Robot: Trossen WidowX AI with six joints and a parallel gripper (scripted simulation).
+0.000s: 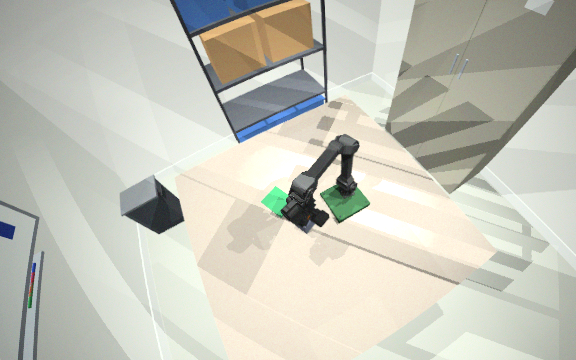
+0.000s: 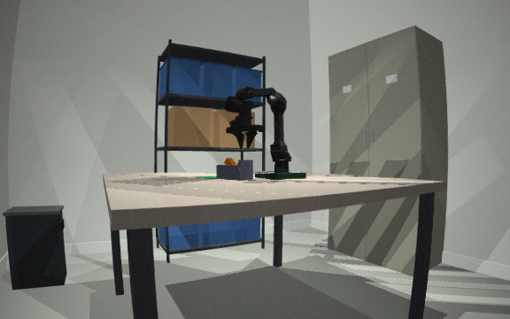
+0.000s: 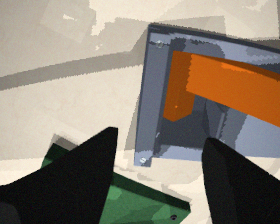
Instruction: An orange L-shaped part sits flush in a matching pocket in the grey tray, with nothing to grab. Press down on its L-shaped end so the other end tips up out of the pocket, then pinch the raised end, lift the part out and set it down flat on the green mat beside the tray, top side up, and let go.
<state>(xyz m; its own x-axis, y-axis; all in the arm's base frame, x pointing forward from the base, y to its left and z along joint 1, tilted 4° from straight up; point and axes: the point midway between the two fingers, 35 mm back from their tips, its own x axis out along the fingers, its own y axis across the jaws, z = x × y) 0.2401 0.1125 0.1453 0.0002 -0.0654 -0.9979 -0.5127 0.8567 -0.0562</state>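
Now: gripper tip 20 mm short of the orange L-shaped part, 40 mm to the left of it and 100 mm above it. The rest, counted from my gripper tip: green mat 110 mm ahead, 190 mm to the right, 160 mm below.
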